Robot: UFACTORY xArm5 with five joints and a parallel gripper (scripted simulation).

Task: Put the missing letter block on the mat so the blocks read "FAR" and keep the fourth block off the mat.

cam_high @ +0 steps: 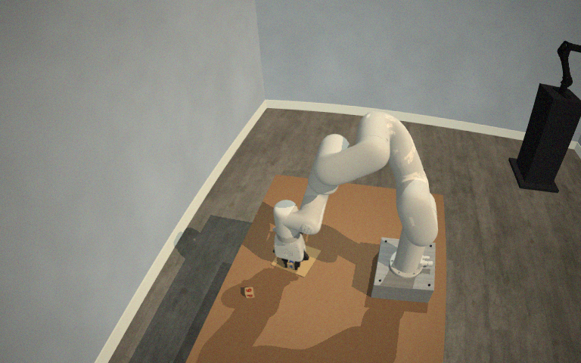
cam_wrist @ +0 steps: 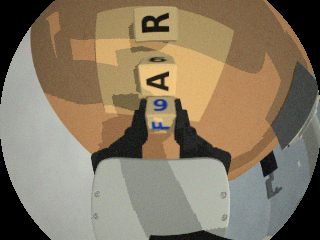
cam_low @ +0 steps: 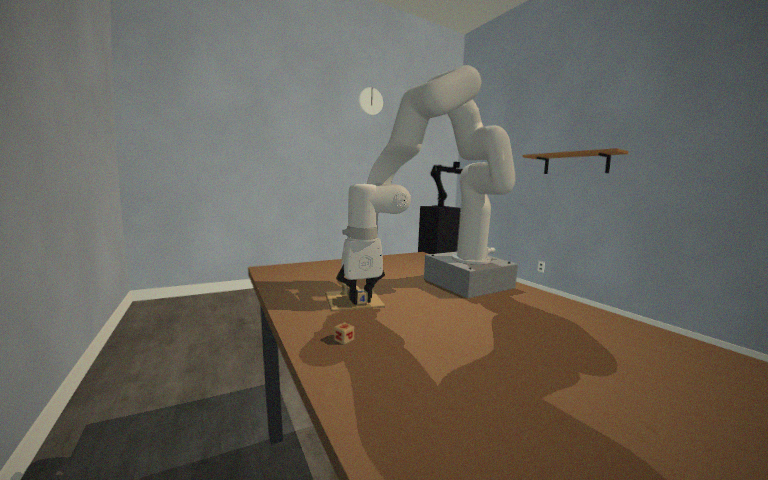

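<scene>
Right now the mat is 5 cm to the right of my hand and 3 cm below it.
</scene>
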